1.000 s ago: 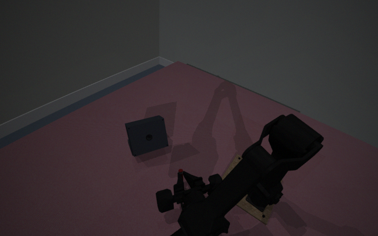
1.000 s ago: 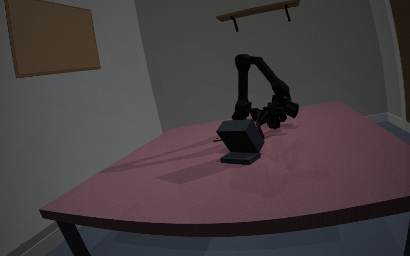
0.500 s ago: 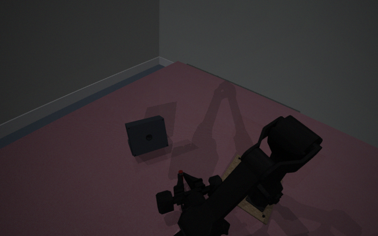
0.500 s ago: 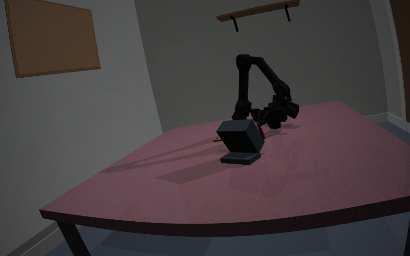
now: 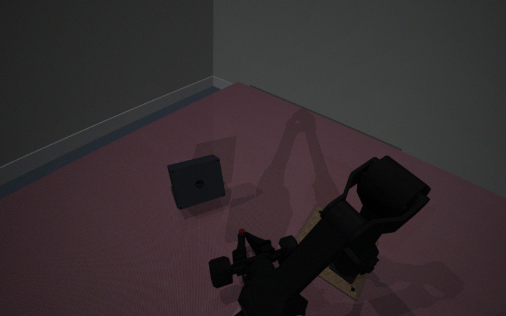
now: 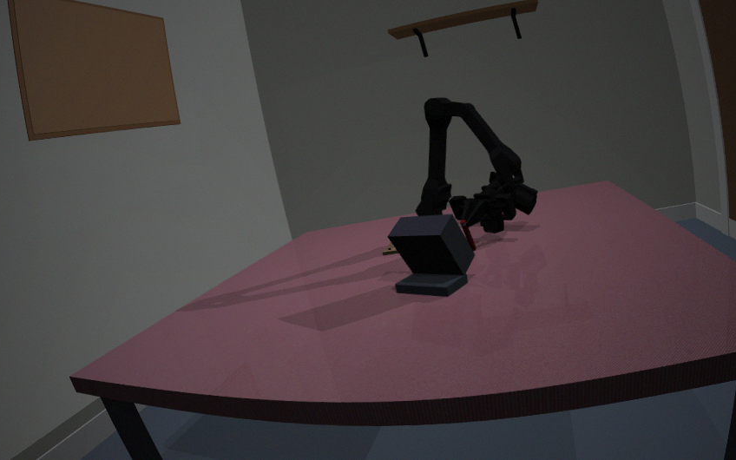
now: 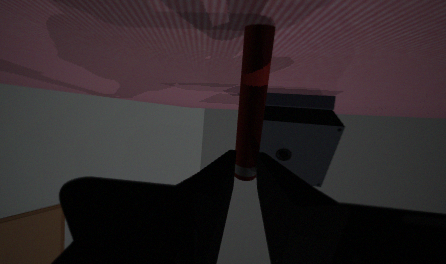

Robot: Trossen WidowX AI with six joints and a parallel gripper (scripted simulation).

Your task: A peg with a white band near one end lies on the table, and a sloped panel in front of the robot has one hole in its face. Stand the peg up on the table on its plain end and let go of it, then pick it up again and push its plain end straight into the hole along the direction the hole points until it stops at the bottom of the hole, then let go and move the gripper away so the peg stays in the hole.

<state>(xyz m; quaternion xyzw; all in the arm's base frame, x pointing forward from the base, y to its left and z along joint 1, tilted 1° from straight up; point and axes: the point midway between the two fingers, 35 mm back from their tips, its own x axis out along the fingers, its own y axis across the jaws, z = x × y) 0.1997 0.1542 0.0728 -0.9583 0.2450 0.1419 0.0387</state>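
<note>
My gripper tip is now 1 cm above the peg. Also, from my gripper tip: sloped panel (19 cm ahead, 3 cm to the right, 1 cm above); flat foot (22 cm ahead, 4 cm to the right, 6 cm below).
</note>
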